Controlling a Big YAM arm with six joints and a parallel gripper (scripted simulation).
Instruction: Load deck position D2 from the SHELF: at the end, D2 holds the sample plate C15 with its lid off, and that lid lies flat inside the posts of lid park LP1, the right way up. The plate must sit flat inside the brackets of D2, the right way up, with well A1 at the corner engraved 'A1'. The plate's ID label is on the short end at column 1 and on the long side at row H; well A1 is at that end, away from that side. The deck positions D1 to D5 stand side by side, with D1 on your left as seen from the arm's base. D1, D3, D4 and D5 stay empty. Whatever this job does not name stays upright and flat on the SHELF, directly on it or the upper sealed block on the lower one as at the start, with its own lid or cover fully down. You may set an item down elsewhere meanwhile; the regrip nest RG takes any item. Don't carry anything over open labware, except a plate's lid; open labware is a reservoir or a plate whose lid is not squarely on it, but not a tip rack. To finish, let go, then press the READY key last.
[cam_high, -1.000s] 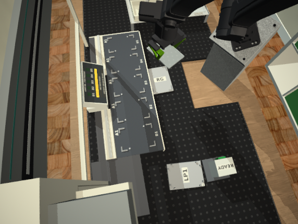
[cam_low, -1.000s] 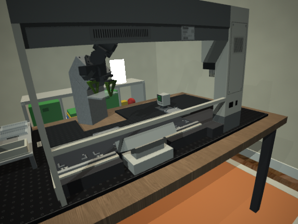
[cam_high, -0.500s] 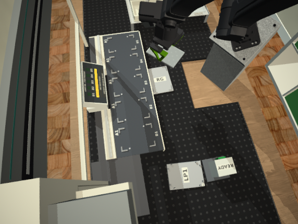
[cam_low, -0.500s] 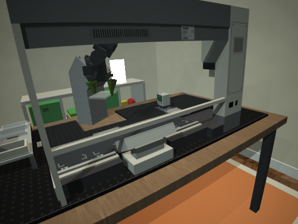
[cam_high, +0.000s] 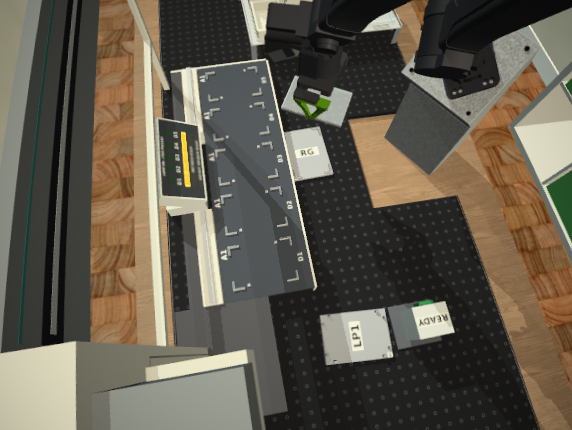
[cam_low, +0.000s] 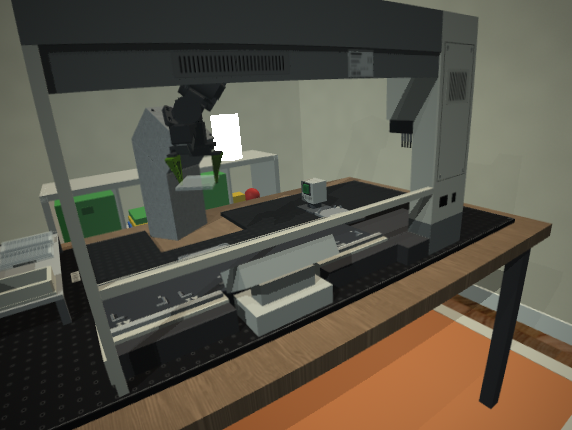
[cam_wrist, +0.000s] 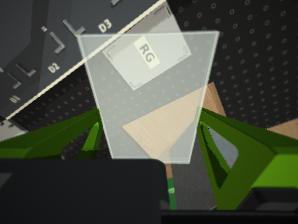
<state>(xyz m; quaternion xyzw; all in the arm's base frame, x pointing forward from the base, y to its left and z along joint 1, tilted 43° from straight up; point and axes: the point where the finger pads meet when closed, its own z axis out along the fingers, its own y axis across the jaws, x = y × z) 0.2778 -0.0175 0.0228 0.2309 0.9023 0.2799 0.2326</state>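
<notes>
My hand is right at the clear plate lid. Round my hand: cream reservoir 40 cm to the right, 14 cm below, 12 cm ahead; then regrip nest RG 21 cm below, 1 cm ahead; then shelf label 34 cm to the right, 21 cm below, 6 cm behind.
</notes>
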